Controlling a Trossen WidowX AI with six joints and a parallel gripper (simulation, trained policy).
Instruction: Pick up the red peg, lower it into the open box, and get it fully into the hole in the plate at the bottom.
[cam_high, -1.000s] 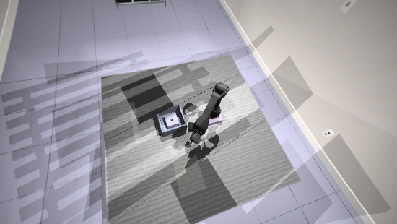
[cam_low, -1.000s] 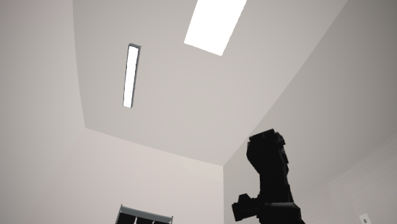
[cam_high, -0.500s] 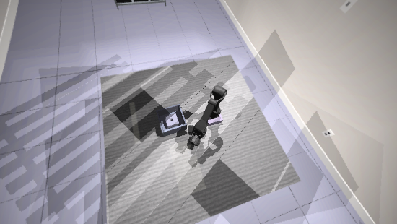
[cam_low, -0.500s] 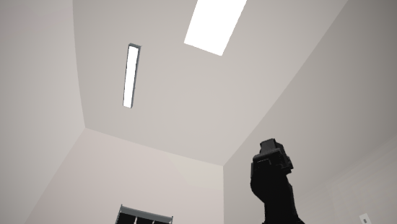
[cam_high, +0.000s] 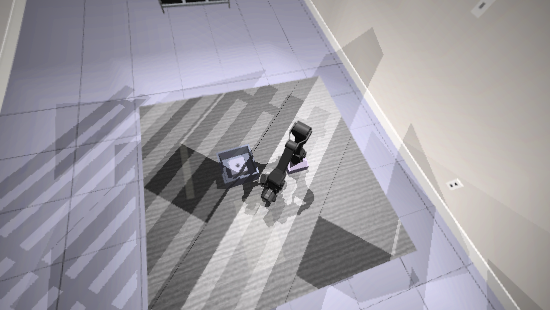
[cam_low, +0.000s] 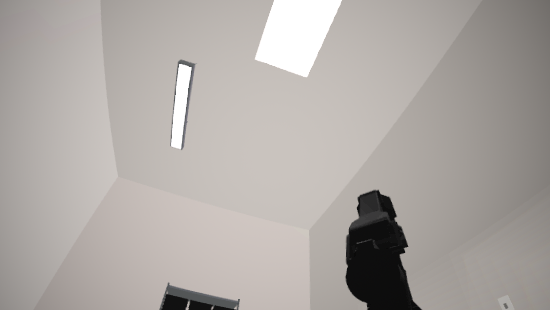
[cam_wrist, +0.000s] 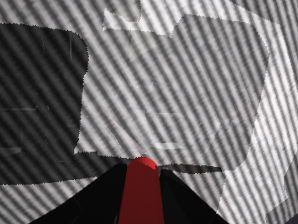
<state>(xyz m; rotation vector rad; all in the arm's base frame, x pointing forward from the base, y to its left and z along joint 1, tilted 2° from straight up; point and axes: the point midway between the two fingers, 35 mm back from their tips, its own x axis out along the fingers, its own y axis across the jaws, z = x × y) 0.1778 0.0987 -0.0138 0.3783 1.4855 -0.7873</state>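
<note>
My gripper tip is now 16 cm short of the pale plate, 17 cm to the left of it and 4 cm below it. Also, from my gripper tip: red peg (1 cm to the left, 3 cm above); then box (16 cm ahead, 17 cm to the right, 2 cm above).
</note>
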